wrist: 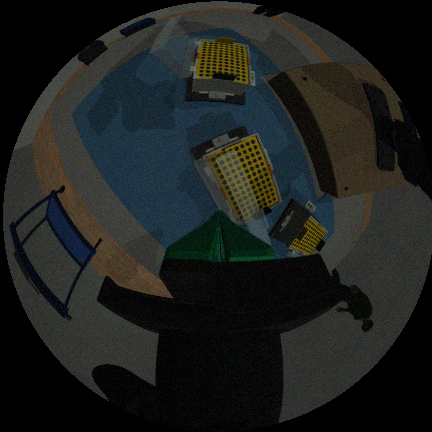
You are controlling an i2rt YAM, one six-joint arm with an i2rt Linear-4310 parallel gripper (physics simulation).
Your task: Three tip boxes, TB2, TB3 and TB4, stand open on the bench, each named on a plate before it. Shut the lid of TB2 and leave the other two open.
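Places are measured from the arm's base along level axes (x right, y ahead, z up), in centimetres.
Pixels of known places: gripper, fingertip midpoint: (pixel 218 216).
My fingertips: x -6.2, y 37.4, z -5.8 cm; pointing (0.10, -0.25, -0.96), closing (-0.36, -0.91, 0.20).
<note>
Behind a point stands the place of what it marks.
Three tip boxes with yellow, hole-dotted racks stand on the blue mat; the names on their plates are too small to read. The middle box (pixel 257 170) {y 29.4, x -5.9, z -13.6 cm} has its clear lid (pixel 231 172) {y 35.3, x -2.6, z -4.2 cm} tilted over the left part of the rack, partly open. The far box (pixel 222 60) {y 27.2, x 14.0, z -13.6 cm} has its clear lid (pixel 170 42) {y 34.3, x 16.8, z -8.0 cm} standing open on its left side. The near right box (pixel 311 236) {y 18.7, x -25.7, z -13.7 cm} shows its rack uncovered; its lid is largely hidden behind the gripper. My gripper (pixel 218 216) {y 37.4, x -6.2, z -5.8 cm} is shut and holds nothing. Its green tips show by the near left edge of the middle box's lid; whether they touch is unclear.
The blue mat (pixel 140 185) {y 47.8, x -1.2, z -19.3 cm} lies on a bench with a wooden edge (pixel 62 210). A large brown block (pixel 345 135) {y 9.0, x -3.0, z -9.0 cm} with a black part stands at the right. A blue-framed chair (pixel 70 232) is off the bench at the left. A person (pixel 361 302) shows at the lower right.
</note>
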